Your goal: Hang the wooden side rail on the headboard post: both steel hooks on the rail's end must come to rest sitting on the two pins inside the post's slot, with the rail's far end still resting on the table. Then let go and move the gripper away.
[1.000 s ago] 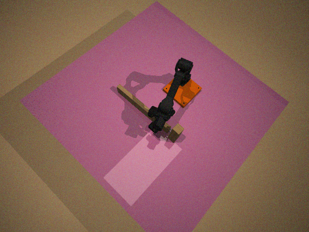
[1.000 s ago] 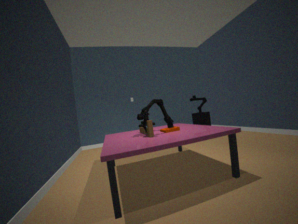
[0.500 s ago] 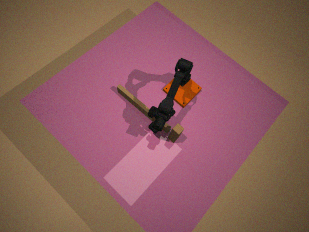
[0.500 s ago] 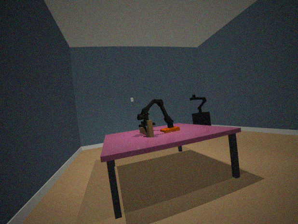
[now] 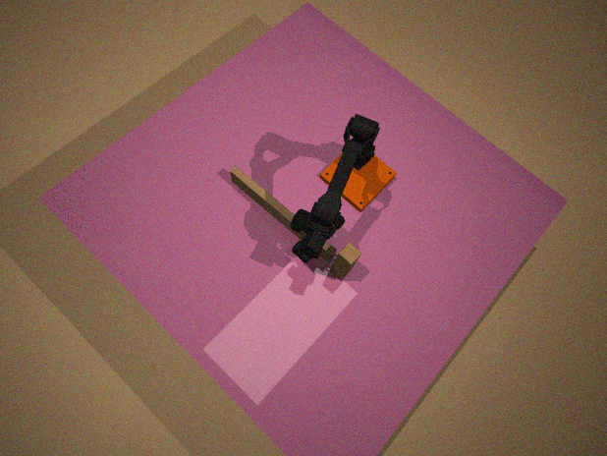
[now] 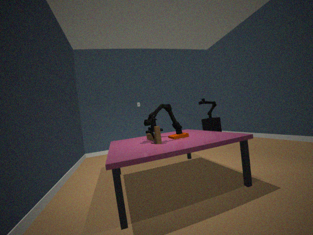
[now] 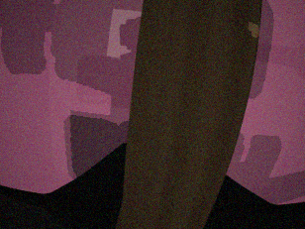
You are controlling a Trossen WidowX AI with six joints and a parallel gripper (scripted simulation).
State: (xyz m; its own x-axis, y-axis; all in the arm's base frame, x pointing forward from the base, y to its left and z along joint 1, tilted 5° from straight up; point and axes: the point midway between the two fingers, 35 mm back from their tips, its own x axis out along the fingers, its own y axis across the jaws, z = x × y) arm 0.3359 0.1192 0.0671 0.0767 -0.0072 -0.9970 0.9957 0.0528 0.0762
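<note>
The headboard post lies 11 cm to the left of my gripper tip, 4 cm above it and 1 cm behind it.
</note>
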